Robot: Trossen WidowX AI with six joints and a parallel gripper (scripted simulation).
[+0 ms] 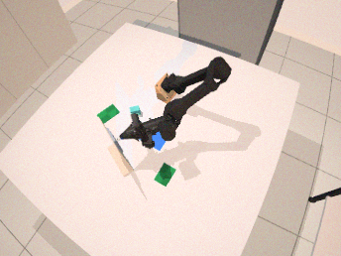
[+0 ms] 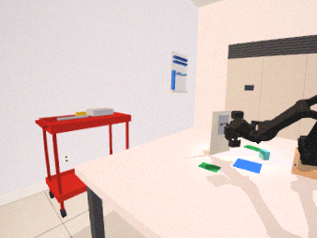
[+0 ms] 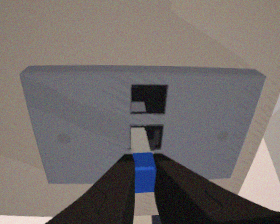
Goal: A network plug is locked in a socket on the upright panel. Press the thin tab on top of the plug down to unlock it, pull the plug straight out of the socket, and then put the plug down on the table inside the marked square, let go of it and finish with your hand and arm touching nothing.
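Right now the blue marked square is 14 cm behind my gripper tip, 6 cm to the left of it and 17 cm below it. Also, from my gripper tip: network plug right at my gripper tip; grey upright panel 3 cm ahead, 1 cm to the right, 6 cm below.
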